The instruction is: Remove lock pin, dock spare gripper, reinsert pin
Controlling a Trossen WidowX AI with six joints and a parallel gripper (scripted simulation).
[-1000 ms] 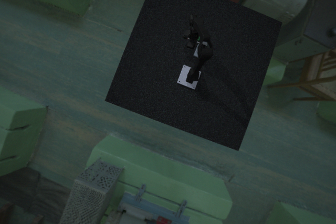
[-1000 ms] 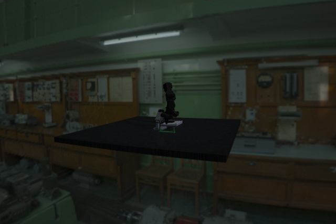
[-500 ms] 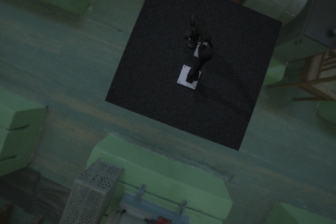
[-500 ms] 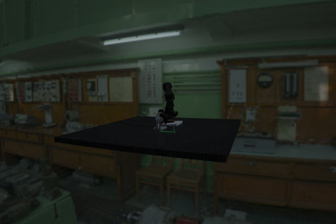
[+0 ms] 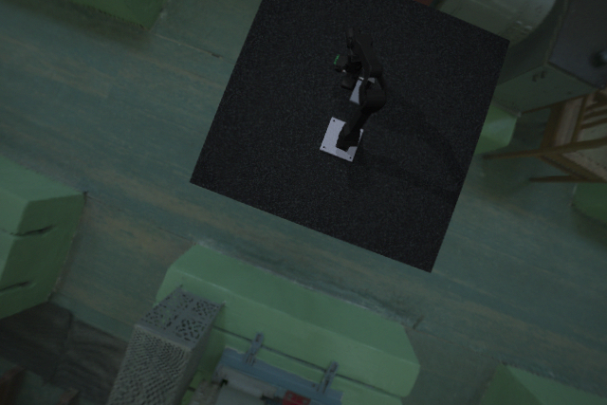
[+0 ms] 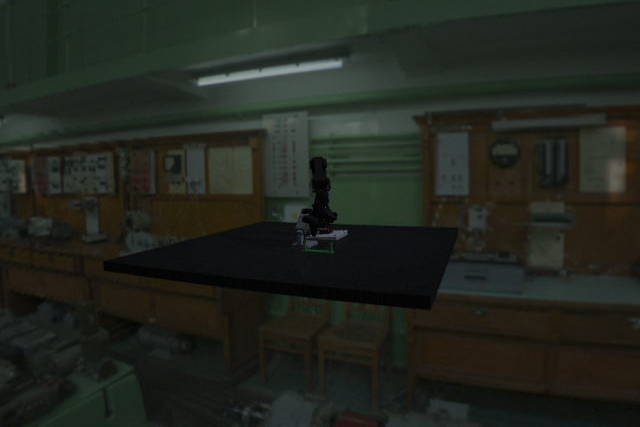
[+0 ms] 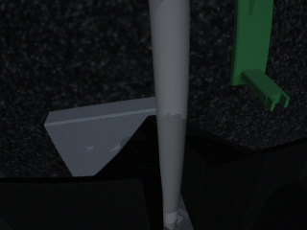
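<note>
My gripper tip is 6 cm to the left of the mount and 1 cm past it. From my gripper tip the other things lie so: spare gripper (6 cm to the right, 6 cm above, 3 cm behind); then green bracket (8 cm ahead, 6 cm to the left, 3 cm below).
</note>
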